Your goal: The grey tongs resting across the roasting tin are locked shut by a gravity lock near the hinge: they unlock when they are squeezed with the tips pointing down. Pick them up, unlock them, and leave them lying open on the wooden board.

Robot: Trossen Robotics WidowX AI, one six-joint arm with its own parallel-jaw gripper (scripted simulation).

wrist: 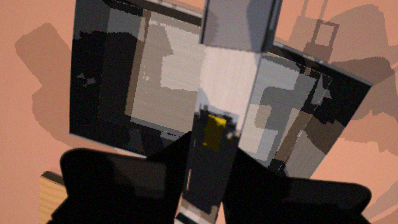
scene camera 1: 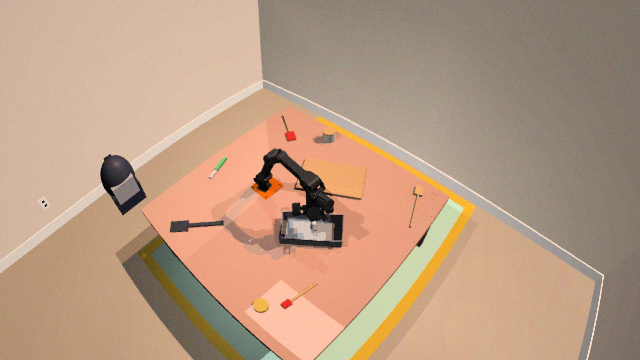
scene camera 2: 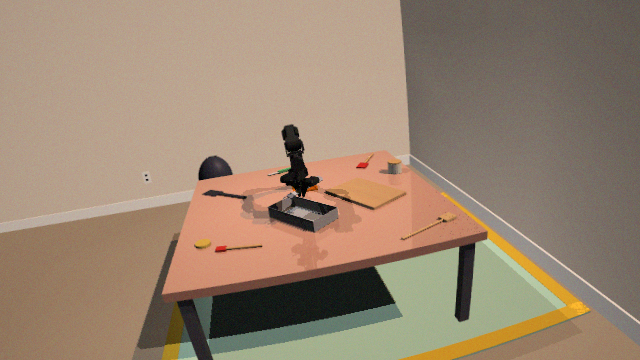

Scene:
same spot on tin: (scene camera 1: 296,230) = (wrist: 258,117)

